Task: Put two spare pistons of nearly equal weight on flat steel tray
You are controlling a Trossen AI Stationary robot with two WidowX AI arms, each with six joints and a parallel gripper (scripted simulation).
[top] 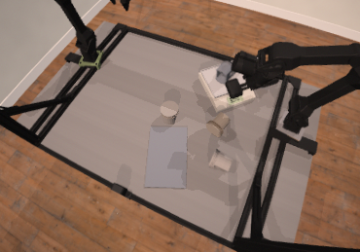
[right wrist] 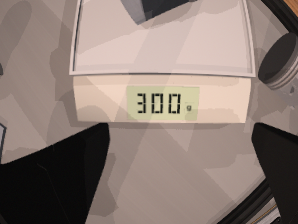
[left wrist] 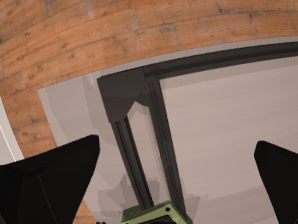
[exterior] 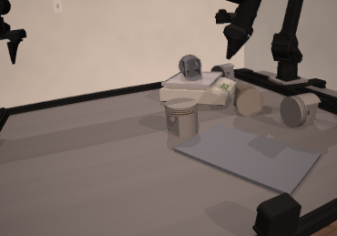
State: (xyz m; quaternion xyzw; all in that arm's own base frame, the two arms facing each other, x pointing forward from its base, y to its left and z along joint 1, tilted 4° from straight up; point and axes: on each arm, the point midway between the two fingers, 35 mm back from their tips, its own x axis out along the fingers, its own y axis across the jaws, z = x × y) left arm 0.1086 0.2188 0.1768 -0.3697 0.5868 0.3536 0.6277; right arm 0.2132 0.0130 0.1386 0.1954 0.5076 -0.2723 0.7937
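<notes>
My right hand is 9 cm short of the dark piston, 10 cm to the right of it and 6 cm above it. Round my right hand: weighing scale (8 cm ahead, 9 cm to the left, 12 cm below); flat steel tray (31 cm behind, 19 cm to the left, 15 cm below).
</notes>
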